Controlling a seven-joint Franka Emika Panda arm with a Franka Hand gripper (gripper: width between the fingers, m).
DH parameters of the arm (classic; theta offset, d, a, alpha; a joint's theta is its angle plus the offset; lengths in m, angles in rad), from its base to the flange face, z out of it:
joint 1: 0 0.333 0 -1.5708
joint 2: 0 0 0 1.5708
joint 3: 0 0.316 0.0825 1.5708
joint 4: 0 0 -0.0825 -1.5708
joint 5: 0 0.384 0 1.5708
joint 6: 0 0 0.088 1.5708
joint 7: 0 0.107 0 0
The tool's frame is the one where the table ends.
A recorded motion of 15 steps. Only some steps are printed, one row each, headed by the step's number.
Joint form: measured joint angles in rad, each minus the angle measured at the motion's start. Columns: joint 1, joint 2, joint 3, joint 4, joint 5, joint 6, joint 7.
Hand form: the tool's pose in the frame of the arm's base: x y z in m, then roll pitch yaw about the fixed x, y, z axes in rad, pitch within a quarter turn. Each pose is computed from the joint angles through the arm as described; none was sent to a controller.
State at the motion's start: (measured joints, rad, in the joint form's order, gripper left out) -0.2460 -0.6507 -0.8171 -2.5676 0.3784 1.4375 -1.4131
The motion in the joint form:
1: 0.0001 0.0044 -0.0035 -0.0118 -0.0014 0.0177 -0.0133
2: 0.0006 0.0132 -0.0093 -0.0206 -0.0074 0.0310 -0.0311
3: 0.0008 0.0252 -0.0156 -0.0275 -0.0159 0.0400 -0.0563
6: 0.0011 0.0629 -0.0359 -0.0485 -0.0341 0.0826 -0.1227
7: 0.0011 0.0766 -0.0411 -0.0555 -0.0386 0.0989 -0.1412
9: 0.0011 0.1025 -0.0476 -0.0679 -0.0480 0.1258 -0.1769
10: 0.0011 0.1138 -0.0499 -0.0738 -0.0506 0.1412 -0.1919
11: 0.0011 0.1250 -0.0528 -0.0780 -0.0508 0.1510 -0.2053
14: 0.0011 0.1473 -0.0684 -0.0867 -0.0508 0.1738 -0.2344
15: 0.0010 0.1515 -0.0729 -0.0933 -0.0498 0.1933 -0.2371
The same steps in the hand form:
1: 0.1886 -0.2475 0.4085 -2.2557 -0.6592 0.2266
2: 0.1883 -0.2479 0.4021 -2.2623 -0.6606 0.2330
3: 0.1875 -0.2484 0.3953 -2.2702 -0.6635 0.2466
6: 0.1855 -0.2516 0.3750 -2.2975 -0.6693 0.2715
7: 0.1851 -0.2526 0.3682 -2.3063 -0.6680 0.2773
9: 0.1846 -0.2534 0.3562 -2.3232 -0.6642 0.2950
10: 0.1846 -0.2538 0.3510 -2.3329 -0.6627 0.3017
11: 0.1843 -0.2542 0.3465 -2.3364 -0.6623 0.3047
14: 0.1816 -0.2567 0.3364 -2.3428 -0.6655 0.3010
15: 0.1812 -0.2576 0.3327 -2.3513 -0.6633 0.2944

